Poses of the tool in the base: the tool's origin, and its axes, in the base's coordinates. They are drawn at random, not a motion.
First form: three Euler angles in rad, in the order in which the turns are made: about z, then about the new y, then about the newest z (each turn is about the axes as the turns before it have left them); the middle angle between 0 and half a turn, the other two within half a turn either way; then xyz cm.
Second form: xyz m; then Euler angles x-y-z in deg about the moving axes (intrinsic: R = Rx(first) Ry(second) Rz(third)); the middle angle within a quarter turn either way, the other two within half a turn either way. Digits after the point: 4 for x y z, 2 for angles.
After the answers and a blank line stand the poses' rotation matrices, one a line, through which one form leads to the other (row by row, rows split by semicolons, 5 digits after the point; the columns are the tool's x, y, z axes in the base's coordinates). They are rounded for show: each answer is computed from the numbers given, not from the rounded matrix.
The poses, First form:
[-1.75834, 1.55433, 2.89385, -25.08, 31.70, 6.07]
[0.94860, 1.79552, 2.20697, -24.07, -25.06, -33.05]
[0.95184, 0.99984, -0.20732, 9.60, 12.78, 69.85]
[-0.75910, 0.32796, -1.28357, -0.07, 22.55, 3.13]
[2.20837, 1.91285, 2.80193, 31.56, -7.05, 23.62]
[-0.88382, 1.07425, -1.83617, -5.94, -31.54, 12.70]
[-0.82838, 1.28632, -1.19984, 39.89, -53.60, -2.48]
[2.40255, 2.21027, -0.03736, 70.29, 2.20, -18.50]
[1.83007, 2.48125, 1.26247, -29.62, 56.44, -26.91]
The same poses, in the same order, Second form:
[-0.2508, 0.3170, 0.0607, 89.04, -10.74, 75.63]
[-0.2407, -0.2506, -0.3305, -105.71, 34.62, -134.47]
[0.0960, 0.1278, 0.6985, -51.74, 29.22, 57.07]
[-0.0007, 0.2255, 0.0313, 13.18, 13.51, -118.60]
[0.3156, -0.0705, 0.2362, -113.90, -34.11, -123.42]
[-0.0594, -0.3154, 0.1270, 54.98, 33.89, -173.86]
[0.3989, -0.5360, -0.0248, 68.35, 40.46, -144.31]
[0.7029, 0.0220, -0.1850, -137.83, -36.38, 54.64]
[-0.2962, 0.5644, -0.2691, -143.10, -9.05, 150.50]

0.24389 -0.95172 -0.18642; -0.03004 0.18472 -0.98233; 0.96934 0.24518 0.01647
-0.57647 0.58725 0.56817; 0.57639 -0.20061 0.79217; 0.57918 0.78415 -0.22284
0.47449 -0.73250 0.48816; 0.31133 0.65837 0.68529; -0.82337 -0.17319 0.54044
-0.46551 0.85364 0.23368; -0.88033 -0.41938 -0.22170; -0.09125 -0.30892 0.94670
-0.45597 0.69111 -0.56076; 0.05581 0.65104 0.75699; 0.88824 0.31387 -0.33542
-0.82534 0.08877 0.55761; -0.51540 -0.52177 -0.67979; 0.23060 -0.84846 0.47639
-0.61794 0.44394 0.64890; -0.70505 0.05235 -0.70722; -0.34794 -0.89452 0.28065
0.46593 -0.65664 -0.59307; -0.37409 -0.75361 0.54049; -0.80185 -0.02997 -0.59677
-0.85955 -0.48626 -0.15726; -0.47595 0.64958 0.59289; -0.18614 0.58446 -0.78978

